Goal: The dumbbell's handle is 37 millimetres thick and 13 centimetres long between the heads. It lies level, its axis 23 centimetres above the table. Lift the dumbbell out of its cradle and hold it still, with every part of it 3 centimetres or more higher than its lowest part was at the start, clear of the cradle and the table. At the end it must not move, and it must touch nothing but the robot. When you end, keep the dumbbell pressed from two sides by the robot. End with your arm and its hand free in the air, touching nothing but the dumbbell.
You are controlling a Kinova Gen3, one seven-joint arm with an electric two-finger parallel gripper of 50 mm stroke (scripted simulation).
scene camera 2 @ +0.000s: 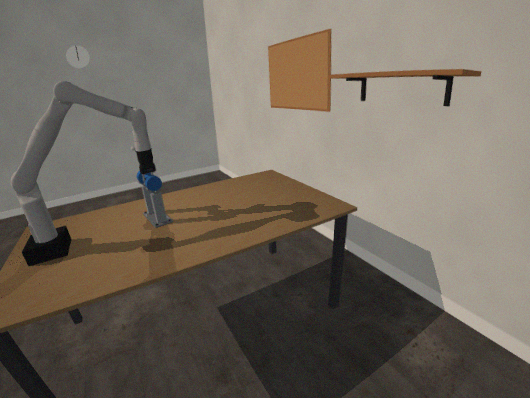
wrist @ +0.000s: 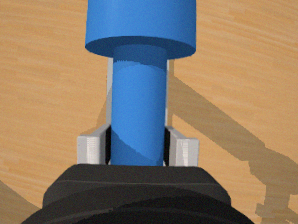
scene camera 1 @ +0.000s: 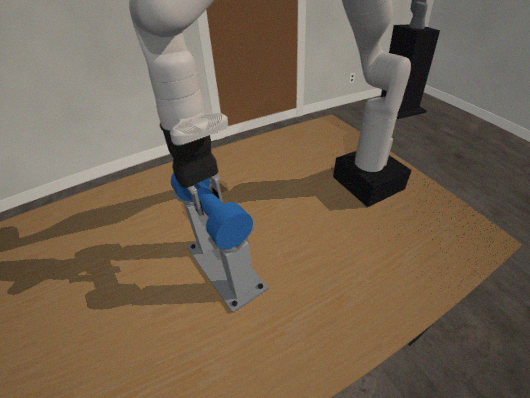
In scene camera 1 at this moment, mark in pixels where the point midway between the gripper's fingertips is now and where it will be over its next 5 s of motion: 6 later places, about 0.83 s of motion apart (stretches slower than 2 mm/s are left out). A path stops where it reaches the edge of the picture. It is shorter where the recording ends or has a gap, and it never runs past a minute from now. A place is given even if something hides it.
My gripper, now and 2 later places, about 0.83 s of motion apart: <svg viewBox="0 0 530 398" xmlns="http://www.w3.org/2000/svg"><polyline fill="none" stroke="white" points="209,207 208,193 202,170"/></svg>
